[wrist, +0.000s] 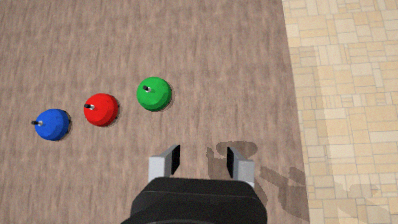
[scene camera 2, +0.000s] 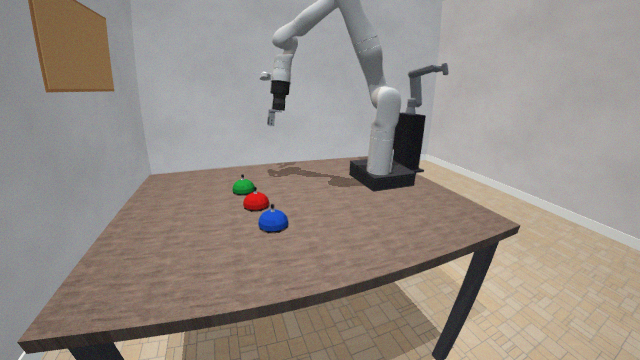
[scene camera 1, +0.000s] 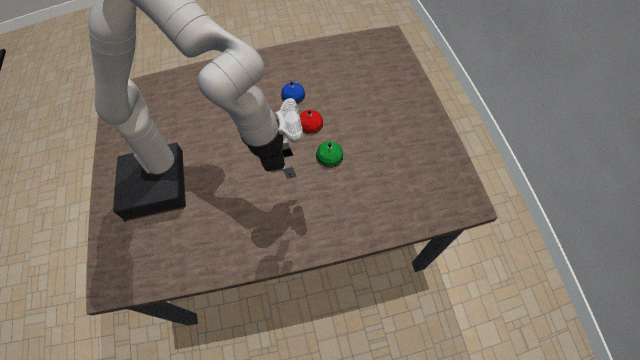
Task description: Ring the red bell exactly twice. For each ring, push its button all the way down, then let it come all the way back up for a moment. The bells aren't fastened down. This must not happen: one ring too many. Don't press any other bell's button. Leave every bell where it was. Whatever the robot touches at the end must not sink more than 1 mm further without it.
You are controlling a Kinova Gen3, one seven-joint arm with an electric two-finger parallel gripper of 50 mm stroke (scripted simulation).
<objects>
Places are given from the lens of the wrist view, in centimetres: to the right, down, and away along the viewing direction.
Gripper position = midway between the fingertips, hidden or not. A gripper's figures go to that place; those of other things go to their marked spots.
my gripper (wrist: pixel 203 155): 0, 5, 19
green bell (wrist: pixel 158 92): -9, -4, 40
blue bell (wrist: pixel 52 124): -36, 3, 42
The marked spots on the green bell and the blue bell are 28 cm apart.
</objects>
